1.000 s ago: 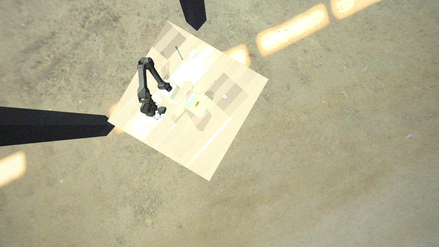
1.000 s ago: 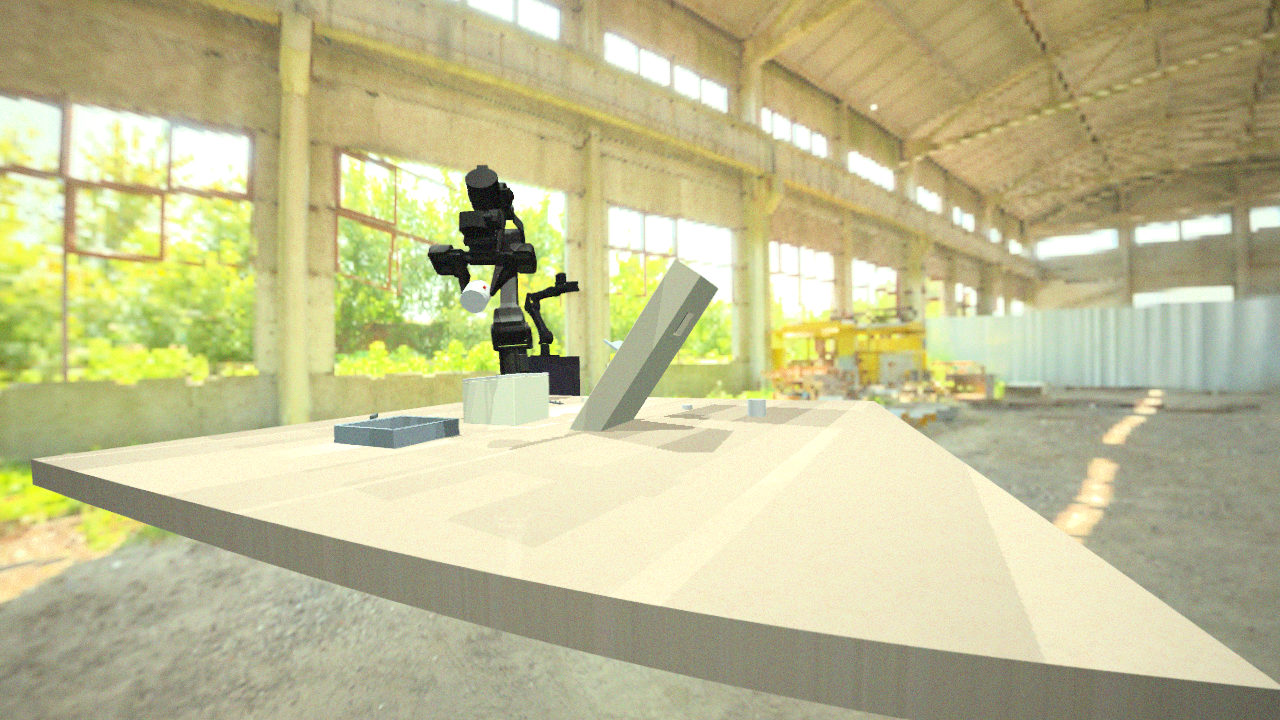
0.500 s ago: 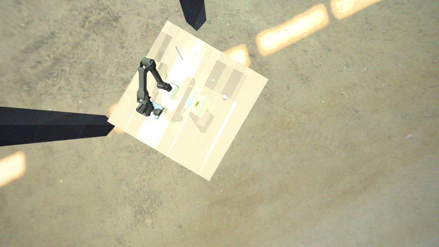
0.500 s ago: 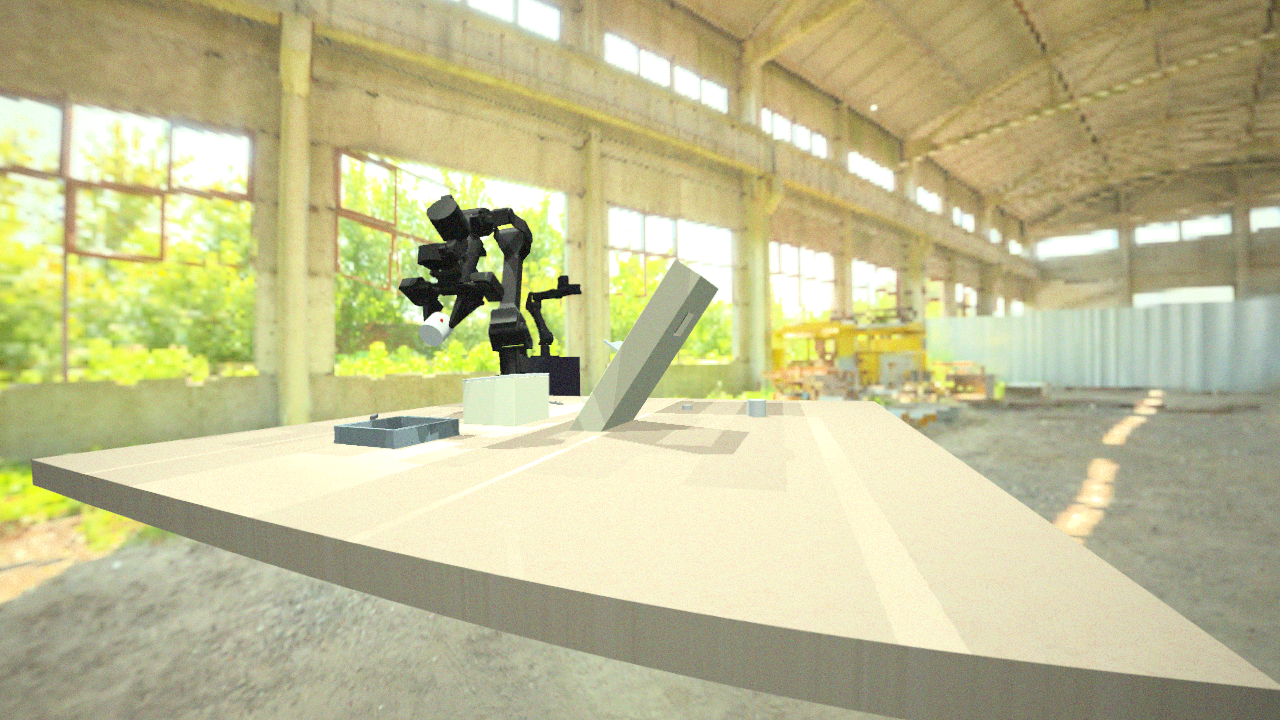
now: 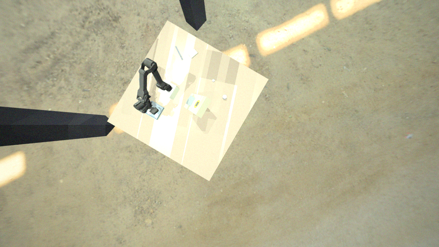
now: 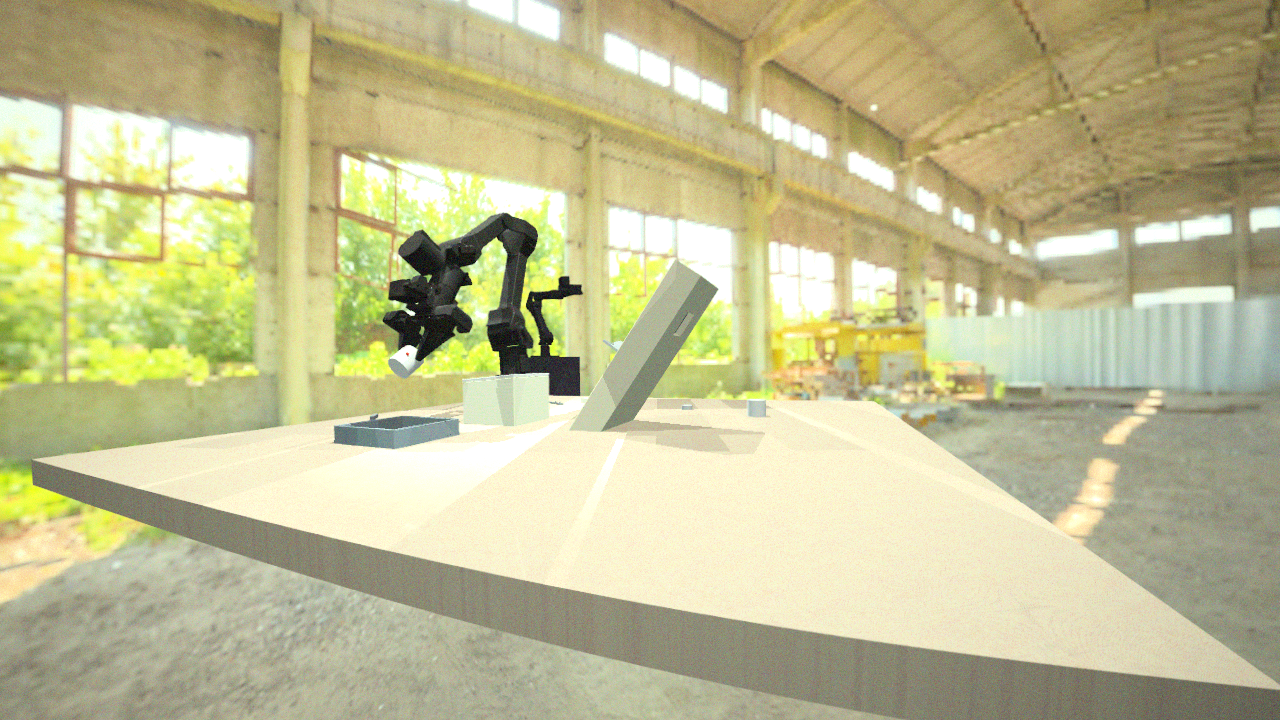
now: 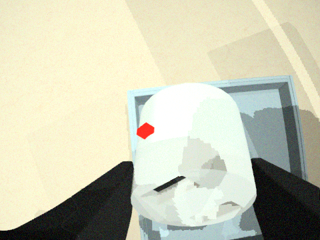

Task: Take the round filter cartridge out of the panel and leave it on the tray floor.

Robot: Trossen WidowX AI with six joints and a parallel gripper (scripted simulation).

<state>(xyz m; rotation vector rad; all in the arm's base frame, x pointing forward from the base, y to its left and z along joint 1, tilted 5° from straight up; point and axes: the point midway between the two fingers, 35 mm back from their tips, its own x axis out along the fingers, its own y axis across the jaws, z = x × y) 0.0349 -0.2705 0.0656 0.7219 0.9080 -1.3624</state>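
Now: the blue-grey tray 4 cm behind my gripper tip and 14 cm below it. The rest, counted from my gripper tip: round filter cartridge: right at my gripper tip; then white square: 13 cm behind, 75 cm to the left, 14 cm below; then service panel: 30 cm ahead, 35 cm to the left, 2 cm above.
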